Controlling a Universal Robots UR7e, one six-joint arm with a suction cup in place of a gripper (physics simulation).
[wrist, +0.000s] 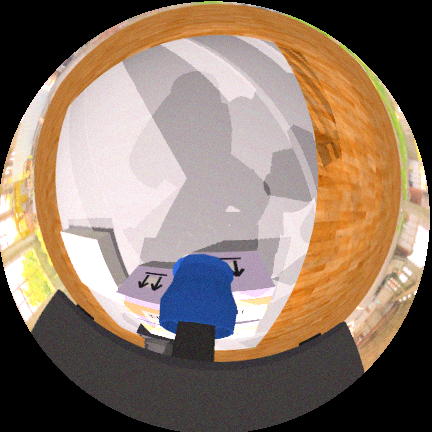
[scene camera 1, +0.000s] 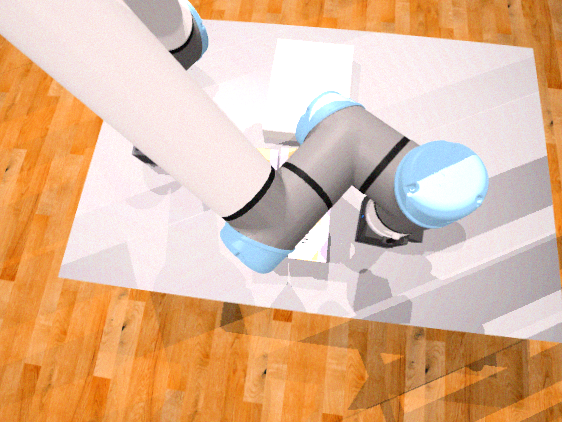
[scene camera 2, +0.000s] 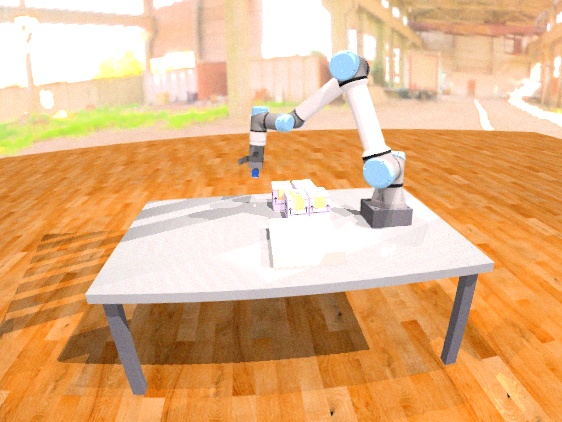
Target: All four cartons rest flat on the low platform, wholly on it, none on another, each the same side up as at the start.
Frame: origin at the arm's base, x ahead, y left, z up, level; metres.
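Seen in the pictures: hand at its tool point: [wrist: 202, 277] [scene camera 2: 255, 176]; arm's base at its link origin: [wrist: 161, 344] [scene camera 2: 388, 203].
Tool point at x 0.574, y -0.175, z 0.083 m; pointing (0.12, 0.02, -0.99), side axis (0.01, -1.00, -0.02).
Note:
Offsets run from my tool point to a thing's top centre. Level surfaces: height alone.
Four white and lilac cartons with yellow labels stand close together on the table behind the platform. In scene camera 2 they are a front-left carton {dy +0.106, dx -0.182, dz -0.054 m} [scene camera 2: 297, 204], a front-right carton {dy +0.085, dx -0.274, dz -0.054 m} [scene camera 2: 319, 202], a back-left carton {dy -0.033, dx -0.117, dz -0.054 m} [scene camera 2: 278, 197] and a back carton {dy -0.046, dx -0.220, dz -0.054 m} [scene camera 2: 302, 184]. The arm hides much of them in scene camera 1, where part of one carton [scene camera 1: 318, 243] shows. The low white platform {dy +0.404, dx -0.207, dz -0.107 m} [scene camera 1: 311, 70] [scene camera 2: 300, 245] [wrist: 86, 252] bears no carton in view. My gripper [scene camera 2: 255, 173] [wrist: 204, 267], a blue suction cup, is open and holds nothing. It hangs above and to the left of the cartons in scene camera 2.
The white table {dz -0.155 m} [scene camera 1: 450, 100] [scene camera 2: 190, 260] [wrist: 100, 130] carries the platform, the cartons and the arm's dark base [scene camera 2: 386, 216]. The base stands right of the cartons in scene camera 2. The arm's links pass over the cartons in scene camera 1.

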